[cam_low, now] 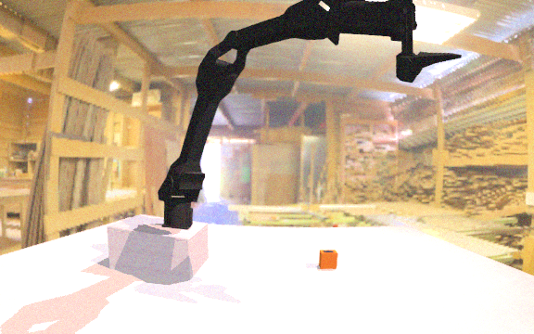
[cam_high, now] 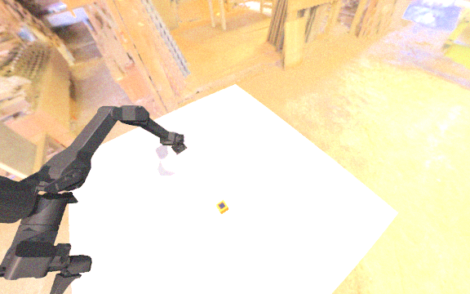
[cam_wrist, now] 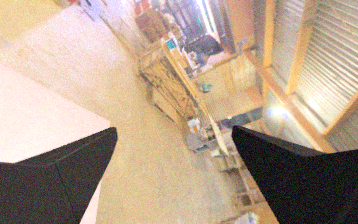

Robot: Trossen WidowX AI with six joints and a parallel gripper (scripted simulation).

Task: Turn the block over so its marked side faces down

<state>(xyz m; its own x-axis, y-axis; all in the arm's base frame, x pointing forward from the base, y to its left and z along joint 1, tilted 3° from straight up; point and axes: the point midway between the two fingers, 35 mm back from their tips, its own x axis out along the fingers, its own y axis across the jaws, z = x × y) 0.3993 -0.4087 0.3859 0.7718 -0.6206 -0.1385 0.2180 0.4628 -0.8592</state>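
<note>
The orange block lies 420 mm to the left of my gripper tip, 420 mm below it and 70 mm behind it.
</note>
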